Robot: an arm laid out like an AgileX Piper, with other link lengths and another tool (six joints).
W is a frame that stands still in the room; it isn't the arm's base.
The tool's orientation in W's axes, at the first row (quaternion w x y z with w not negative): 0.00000 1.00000 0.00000 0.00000
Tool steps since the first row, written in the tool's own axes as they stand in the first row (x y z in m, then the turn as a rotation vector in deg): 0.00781 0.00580 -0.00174 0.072 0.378 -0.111; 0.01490 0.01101 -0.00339 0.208 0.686 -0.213; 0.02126 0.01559 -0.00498 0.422 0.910 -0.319; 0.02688 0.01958 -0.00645 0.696 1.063 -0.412; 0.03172 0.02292 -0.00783 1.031 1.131 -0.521
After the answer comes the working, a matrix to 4 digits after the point.
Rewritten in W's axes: 0.00781 -0.00580 0.00174 0.072 -0.378 0.111; 0.01490 -0.01101 0.00339 0.208 -0.686 0.213; 0.02126 -0.01559 0.00498 0.422 -0.910 0.319; 0.02688 -0.01958 0.00645 0.696 -1.063 0.412; 0.03172 -0.02292 0.00783 1.031 -1.131 0.521
The tool's axes in the first row as the columns of a matrix, in W's axes (rounded; the answer above uses it unrounded):
1.0000 0.0000 0.0000
0.0000 -1.0000 0.0000
0.0000 0.0000 -1.0000

